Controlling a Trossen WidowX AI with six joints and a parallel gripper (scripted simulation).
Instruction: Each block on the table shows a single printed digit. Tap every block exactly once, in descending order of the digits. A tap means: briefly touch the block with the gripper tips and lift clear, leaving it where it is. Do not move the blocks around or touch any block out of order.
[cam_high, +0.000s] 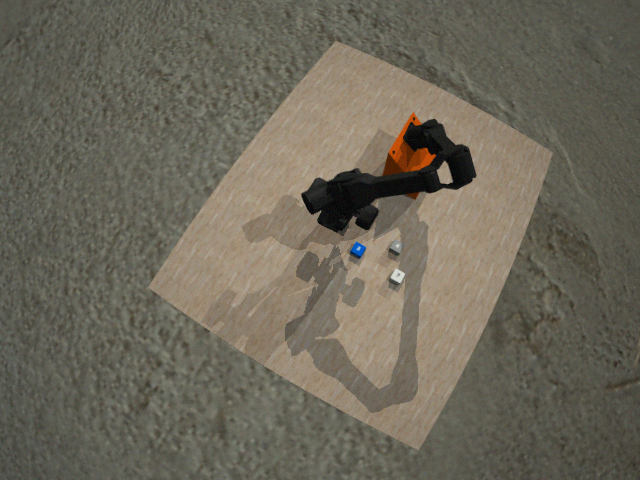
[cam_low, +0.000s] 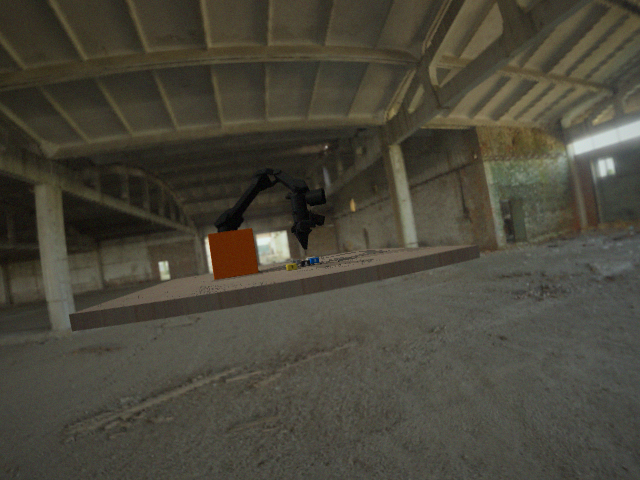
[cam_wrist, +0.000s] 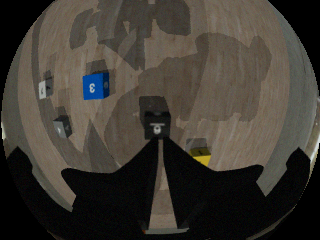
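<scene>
My gripper tip is 5 cm above the black block and 1 cm past it. Also, from my gripper tip: yellow block 8 cm behind, 6 cm to the right, 5 cm below; blue block 8 cm to the left, 5 cm below, 5 cm ahead; grey block 18 cm to the left, 5 cm below, 1 cm behind.
</scene>
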